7 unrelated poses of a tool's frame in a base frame.
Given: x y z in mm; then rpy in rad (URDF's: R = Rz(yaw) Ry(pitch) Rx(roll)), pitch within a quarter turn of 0, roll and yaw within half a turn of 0.
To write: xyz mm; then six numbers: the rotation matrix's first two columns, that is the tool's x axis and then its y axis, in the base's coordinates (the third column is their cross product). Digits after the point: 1 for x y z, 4 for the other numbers.
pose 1, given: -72.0 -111.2 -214.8 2.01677 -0.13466 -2.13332
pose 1, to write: -72.0 -111.2 -214.8 -0.5285 -0.8383 0.1343 -0.3003 0.3325 0.8940
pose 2, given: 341.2 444.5 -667.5 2.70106 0.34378 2.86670
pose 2, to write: 341.2 444.5 -667.5 -0.9061 0.2556 -0.3370 0.1072 0.9096 0.4015
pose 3, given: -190.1 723.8 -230.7 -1.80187 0.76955 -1.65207
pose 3, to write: -190.1 723.8 -230.7 -0.0583 -0.7159 -0.6958 -0.1733 0.6937 -0.6991
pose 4, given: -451.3 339.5 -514.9 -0.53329 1.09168 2.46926
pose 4, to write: -451.3 339.5 -514.9 -0.3607 0.2871 -0.8874 -0.1834 -0.9547 -0.2344
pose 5, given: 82.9 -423.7 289.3 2.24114 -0.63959 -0.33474
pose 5, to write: 82.9 -423.7 289.3 0.7578 -0.2636 0.5969 -0.6458 -0.4331 0.6287
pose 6, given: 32.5 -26.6 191.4 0.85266 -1.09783 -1.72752
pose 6, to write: 32.5 -26.6 191.4 -0.0711 -0.4499 0.8902 0.7546 0.5595 0.3430
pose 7, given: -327.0 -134.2 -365.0 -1.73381 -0.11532 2.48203
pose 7, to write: -327.0 -134.2 -365.0 -0.7850 0.6087 0.1151 0.0097 0.1978 -0.9802
